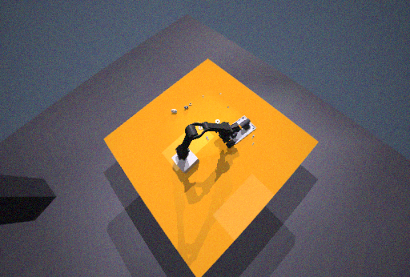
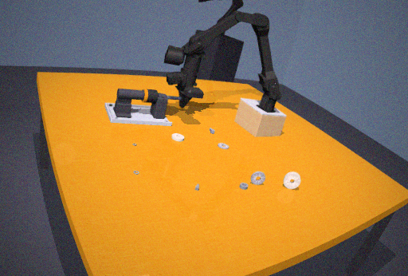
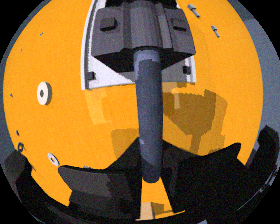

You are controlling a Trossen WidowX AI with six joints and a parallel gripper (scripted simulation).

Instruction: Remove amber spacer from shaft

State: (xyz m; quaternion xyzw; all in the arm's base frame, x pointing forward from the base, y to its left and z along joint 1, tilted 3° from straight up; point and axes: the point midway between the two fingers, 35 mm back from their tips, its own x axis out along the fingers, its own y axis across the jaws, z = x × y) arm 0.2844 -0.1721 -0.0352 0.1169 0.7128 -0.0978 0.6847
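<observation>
The dark shaft lies 80 mm ahead of my gripper tip, 20 mm to the right of it and 30 mm above it. Also, from my gripper tip: grey ring: 10 mm behind, 230 mm to the left, 40 mm below; then amber spacer: 150 mm ahead, 50 mm to the right, 30 mm above; then white ring: 120 mm ahead, 140 mm to the left, 40 mm below.
</observation>
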